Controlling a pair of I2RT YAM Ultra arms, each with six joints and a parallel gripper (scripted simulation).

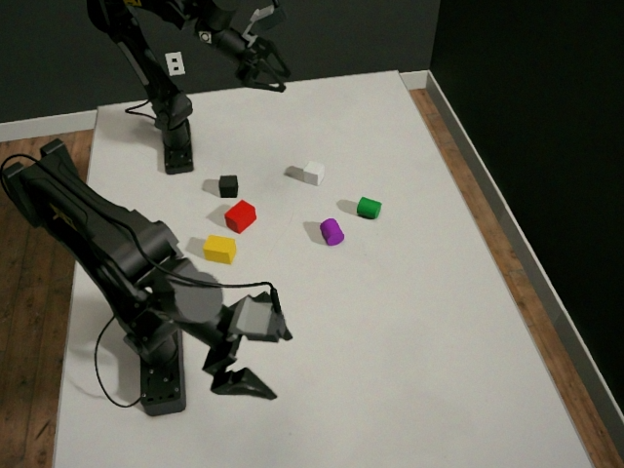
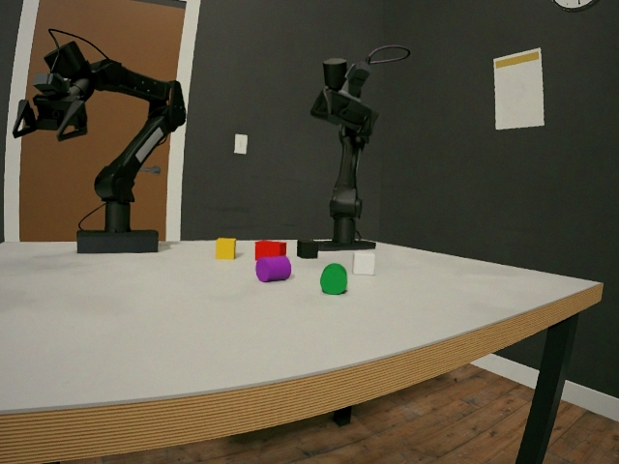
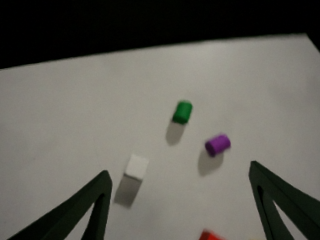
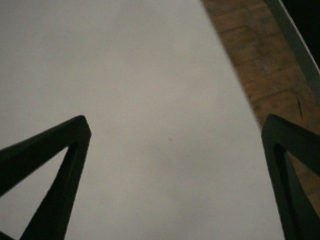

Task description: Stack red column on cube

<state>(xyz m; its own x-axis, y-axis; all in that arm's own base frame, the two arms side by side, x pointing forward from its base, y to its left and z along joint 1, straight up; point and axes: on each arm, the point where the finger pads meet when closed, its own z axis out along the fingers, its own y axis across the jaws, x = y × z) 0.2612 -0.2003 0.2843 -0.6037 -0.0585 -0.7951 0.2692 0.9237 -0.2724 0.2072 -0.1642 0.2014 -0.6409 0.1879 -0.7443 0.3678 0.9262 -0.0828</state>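
Now: the red column 27 cm below my left hand, 12 cm behind it and 11 cm to the right of it. The rest, counted from my left hand: white cube (27 cm below, 6 cm ahead, 1 cm to the left); purple cylinder (27 cm below, 18 cm to the right, 8 cm ahead); black cube (27 cm below, 15 cm behind, 1 cm to the right).
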